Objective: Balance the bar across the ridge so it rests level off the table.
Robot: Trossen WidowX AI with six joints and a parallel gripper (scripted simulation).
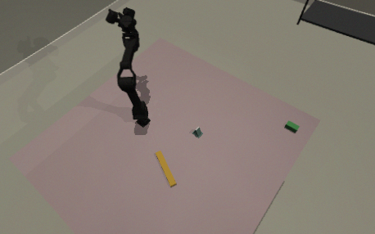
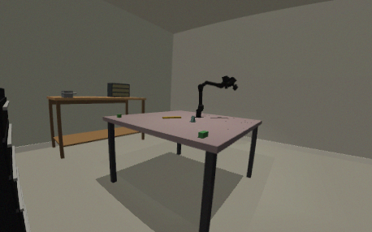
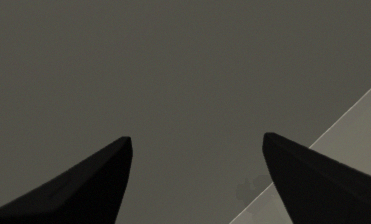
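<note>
The yellow bar is 70 cm ahead of my gripper tip, 44 cm below it and 43 cm to the right of it. Also, from my gripper tip: small green block: 112 cm ahead, 79 cm to the right, 43 cm below.
</note>
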